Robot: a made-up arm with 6 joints. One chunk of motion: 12 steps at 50 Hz.
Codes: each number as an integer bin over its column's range. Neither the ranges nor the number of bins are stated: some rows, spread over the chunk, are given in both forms.
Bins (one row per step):
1: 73 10 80 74 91 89
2: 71 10 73 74 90 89
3: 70 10 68 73 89 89
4: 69 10 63 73 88 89
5: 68 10 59 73 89 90
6: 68 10 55 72 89 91
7: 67 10 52 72 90 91
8: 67 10 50 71 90 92
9: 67 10 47 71 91 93
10: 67 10 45 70 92 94
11: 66 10 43 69 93 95
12: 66 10 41 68 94 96
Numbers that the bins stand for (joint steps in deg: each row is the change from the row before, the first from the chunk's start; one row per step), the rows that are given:
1: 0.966 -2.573 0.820 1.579 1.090 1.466
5: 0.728 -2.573 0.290 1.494 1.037 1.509
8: 0.681 -2.573 0.063 1.324 1.064 1.596
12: 0.633 -2.573 -0.165 1.070 1.169 1.770
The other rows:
2: 0.871 -2.573 0.643 1.579 1.064 1.466
3: 0.823 -2.573 0.517 1.494 1.037 1.466
4: 0.776 -2.573 0.391 1.494 1.011 1.466
6: 0.728 -2.573 0.189 1.409 1.037 1.553
7: 0.681 -2.573 0.113 1.409 1.064 1.553
9: 0.681 -2.573 -0.013 1.324 1.090 1.639
10: 0.681 -2.573 -0.064 1.239 1.116 1.683
11: 0.633 -2.573 -0.114 1.155 1.142 1.726

